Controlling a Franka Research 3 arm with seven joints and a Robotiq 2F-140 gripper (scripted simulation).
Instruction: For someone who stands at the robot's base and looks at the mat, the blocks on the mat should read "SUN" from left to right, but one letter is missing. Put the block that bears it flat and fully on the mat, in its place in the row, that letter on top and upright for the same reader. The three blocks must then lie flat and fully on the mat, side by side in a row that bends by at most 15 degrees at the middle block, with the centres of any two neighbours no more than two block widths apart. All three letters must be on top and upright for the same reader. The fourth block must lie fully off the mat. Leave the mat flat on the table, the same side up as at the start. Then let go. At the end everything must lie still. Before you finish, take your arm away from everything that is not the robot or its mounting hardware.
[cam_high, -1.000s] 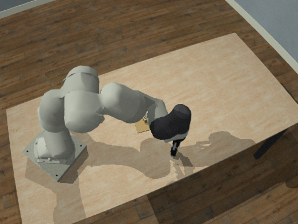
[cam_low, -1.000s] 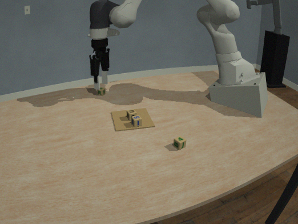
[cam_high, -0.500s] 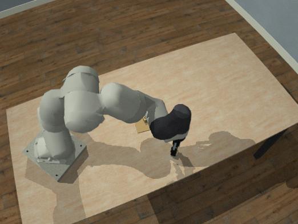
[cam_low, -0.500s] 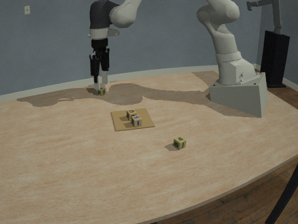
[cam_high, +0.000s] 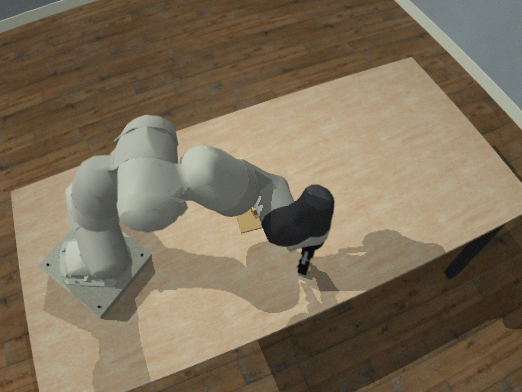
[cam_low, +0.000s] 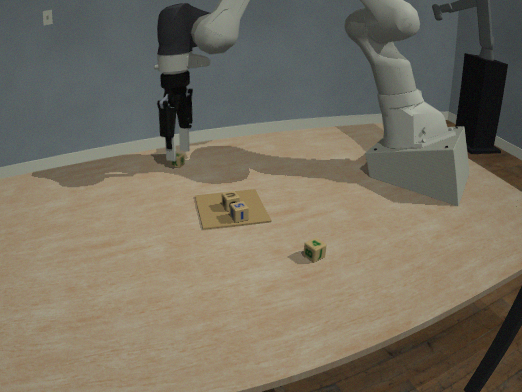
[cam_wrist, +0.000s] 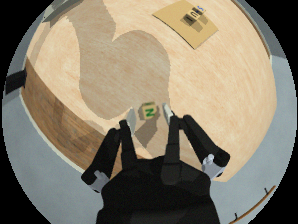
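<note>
The N block is 4 cm below my hand. The rest, counted from my hand: U block 25 cm to the left, 10 cm behind, 4 cm below; mat 25 cm to the left, 10 cm behind, 6 cm below.
</note>
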